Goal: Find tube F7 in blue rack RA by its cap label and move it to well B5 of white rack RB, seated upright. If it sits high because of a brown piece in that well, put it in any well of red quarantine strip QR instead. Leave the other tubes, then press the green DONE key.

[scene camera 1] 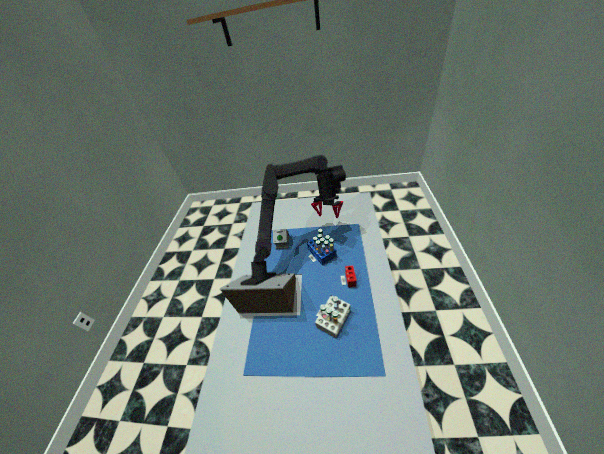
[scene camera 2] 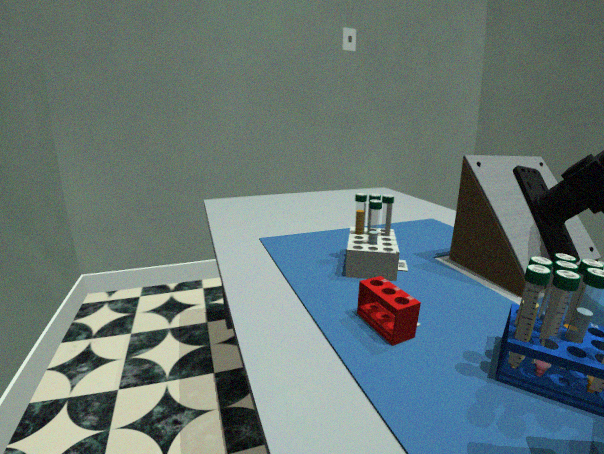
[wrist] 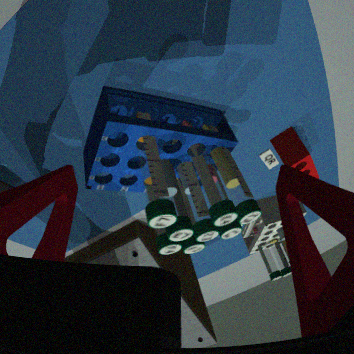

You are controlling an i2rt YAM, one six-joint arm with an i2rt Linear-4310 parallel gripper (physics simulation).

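Pixels of known places: gripper, fingertip midpoint: (scene camera 1: 328, 217) (wrist: 176, 176); arm's base, origin of the base link: (scene camera 1: 259, 279) (scene camera 2: 543, 213).
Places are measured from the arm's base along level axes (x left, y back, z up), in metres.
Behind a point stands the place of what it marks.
Blue rack RA (scene camera 1: 328, 259) @[x 0.183, y -0.266, z -0.089 m] (scene camera 2: 562, 355) @[x 0.252, y -0.266, z -0.056 m] (wrist: 160, 132) @[x 0.275, y -0.246, z -0.057 m] holds several upright green-capped tubes. In the wrist view, tube F7 (wrist: 162, 219) @[x 0.273, y -0.228, z 0.019 m] has the large cap at the left front of the cluster; its label is blurred but looks like F7. My gripper (scene camera 1: 327, 216) @[x 0.339, y -0.263, z 0.039 m] (wrist: 176, 176) @[x 0.339, y -0.263, z 0.039 m] is open and empty, above and behind RA, with its fingers apart on either side of the tube cluster in the wrist view. White rack RB (scene camera 1: 332, 332) @[x -0.166, y -0.313, z -0.058 m] (scene camera 2: 370, 264) @[x -0.035, y -0.337, z -0.080 m] holds several tubes; its well labels cannot be read. Red strip QR (scene camera 1: 351, 283) @[x 0.054, y -0.376, z -0.076 m] (scene camera 2: 405, 325) @[x 0.130, y -0.365, z -0.082 m] (wrist: 290, 143) @[x 0.131, y -0.367, z -0.084 m] has three empty wells. The green DONE key (scene camera 1: 280, 238) @[x 0.265, y -0.021, z -0.041 m] is on a grey box.
The wedge-shaped arm base (scene camera 1: 260, 301) @[x -0.096, y -0.029, z -0.004 m] (scene camera 2: 467, 225) @[x -0.049, y -0.136, z -0.030 m] stands on the left side of the blue mat (scene camera 1: 310, 357) @[x -0.247, y -0.237, z -0.106 m] (scene camera 2: 320, 300) @[x 0.013, y -0.435, z -0.106 m]. QR lies between RA and RB. A QR label card (wrist: 269, 159) @[x 0.085, y -0.340, z -0.105 m] lies beside the strip. Neighbouring tubes stand close around F7.
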